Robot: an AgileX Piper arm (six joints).
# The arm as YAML. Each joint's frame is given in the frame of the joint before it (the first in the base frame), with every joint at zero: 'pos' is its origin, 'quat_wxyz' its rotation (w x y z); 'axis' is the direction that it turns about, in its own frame. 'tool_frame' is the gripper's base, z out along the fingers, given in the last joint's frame.
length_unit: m
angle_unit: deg
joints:
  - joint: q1
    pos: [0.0, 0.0, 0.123]
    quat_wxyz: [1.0, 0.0, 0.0, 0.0]
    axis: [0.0, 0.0, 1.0]
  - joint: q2
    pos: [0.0, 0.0, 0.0]
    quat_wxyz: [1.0, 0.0, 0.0, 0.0]
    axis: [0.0, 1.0, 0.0]
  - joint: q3
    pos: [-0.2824, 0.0, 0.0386]
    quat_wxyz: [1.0, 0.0, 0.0, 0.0]
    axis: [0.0, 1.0, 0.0]
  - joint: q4
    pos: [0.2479, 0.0, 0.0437]
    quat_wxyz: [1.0, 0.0, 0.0, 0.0]
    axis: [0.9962, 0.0, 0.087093]
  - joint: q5
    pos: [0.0, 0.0, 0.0]
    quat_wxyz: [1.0, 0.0, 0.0, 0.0]
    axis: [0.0, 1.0, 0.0]
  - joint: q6
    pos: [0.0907, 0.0, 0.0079]
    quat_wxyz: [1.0, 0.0, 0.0, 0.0]
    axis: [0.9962, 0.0, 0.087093]
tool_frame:
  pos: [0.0, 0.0, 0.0]
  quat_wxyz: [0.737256, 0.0, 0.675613, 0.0]
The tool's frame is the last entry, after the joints.
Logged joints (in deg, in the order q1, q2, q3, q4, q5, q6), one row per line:
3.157 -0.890 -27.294 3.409 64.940 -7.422
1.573 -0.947 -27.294 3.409 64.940 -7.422
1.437 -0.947 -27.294 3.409 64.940 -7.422
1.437 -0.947 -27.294 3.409 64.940 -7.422
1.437 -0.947 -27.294 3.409 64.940 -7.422
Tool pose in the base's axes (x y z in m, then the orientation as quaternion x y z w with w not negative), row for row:
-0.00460 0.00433 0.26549 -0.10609 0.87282 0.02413 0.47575
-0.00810 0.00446 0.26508 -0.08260 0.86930 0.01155 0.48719
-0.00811 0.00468 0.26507 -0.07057 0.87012 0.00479 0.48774
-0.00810 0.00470 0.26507 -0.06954 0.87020 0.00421 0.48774
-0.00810 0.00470 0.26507 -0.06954 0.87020 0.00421 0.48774
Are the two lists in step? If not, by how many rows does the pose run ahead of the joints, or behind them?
The pose runs 1 row behind the joints: the pose in row i belongs to the joints in row i - 1.
